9 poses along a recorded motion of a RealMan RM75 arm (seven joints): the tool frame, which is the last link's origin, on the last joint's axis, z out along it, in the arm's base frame.
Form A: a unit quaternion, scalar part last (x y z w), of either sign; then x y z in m.
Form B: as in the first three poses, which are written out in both.
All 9 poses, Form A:
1: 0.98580, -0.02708, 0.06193, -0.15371, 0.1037, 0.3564, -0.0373
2: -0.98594, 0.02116, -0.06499, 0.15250, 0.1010, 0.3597, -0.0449
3: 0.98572, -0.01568, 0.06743, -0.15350, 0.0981, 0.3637, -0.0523
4: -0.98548, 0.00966, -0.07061, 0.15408, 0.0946, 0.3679, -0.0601
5: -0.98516, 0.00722, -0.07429, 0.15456, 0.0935, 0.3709, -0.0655
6: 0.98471, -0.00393, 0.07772, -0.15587, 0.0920, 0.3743, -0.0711
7: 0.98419, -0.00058, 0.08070, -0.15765, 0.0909, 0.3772, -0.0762
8: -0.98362, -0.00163, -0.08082, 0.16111, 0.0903, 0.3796, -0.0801
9: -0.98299, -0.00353, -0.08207, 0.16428, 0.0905, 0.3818, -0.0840
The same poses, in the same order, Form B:
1: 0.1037, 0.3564, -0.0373, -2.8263, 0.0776, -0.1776
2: 0.1010, 0.3597, -0.0449, -2.8286, 0.0607, -0.1865
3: 0.0981, 0.3637, -0.0523, -2.8264, 0.0450, -0.1933
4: 0.0946, 0.3679, -0.0601, -2.8248, 0.0277, -0.2024
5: 0.0935, 0.3709, -0.0655, -2.8231, 0.0207, -0.2129
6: 0.0920, 0.3743, -0.0711, -2.8198, 0.0113, -0.2226
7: 0.0909, 0.3772, -0.0762, -2.8155, 0.0017, -0.2309
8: 0.0903, 0.3796, -0.0801, -2.8085, -0.0047, -0.2308
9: 0.0905, 0.3818, -0.0840, -2.8018, -0.0101, -0.2339
